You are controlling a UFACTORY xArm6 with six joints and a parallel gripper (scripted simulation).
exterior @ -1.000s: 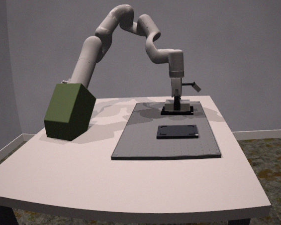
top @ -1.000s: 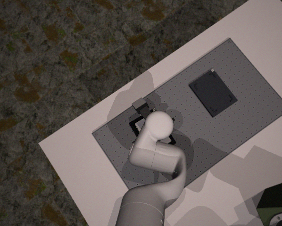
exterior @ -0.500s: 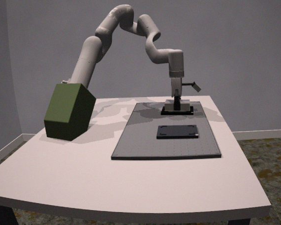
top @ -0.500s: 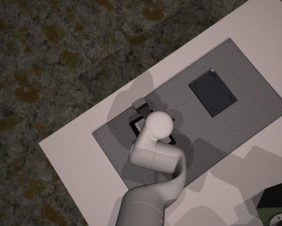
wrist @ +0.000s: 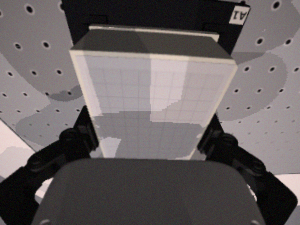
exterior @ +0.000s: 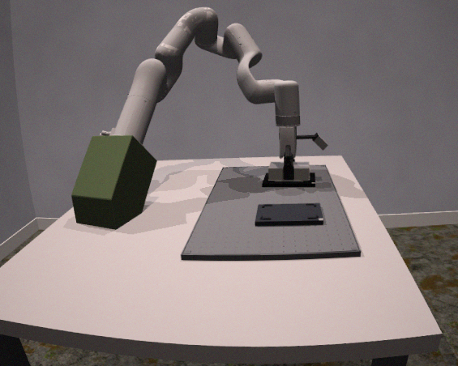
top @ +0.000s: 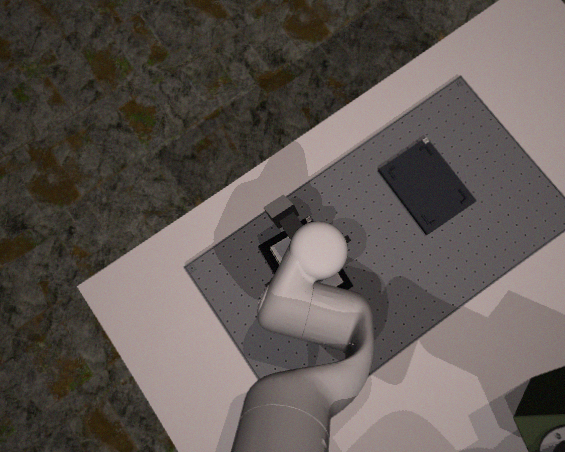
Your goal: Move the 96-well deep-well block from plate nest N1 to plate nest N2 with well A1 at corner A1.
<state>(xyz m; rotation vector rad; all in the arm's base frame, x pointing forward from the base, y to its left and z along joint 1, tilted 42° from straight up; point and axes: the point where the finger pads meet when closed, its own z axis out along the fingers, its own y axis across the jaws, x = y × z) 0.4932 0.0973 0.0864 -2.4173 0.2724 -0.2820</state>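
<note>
Right now the black nest is 2 cm below my hand. Also, from my hand: nest N2 (2 cm behind, 29 cm to the right, 2 cm below); deep-well block (right at my hand).
</note>
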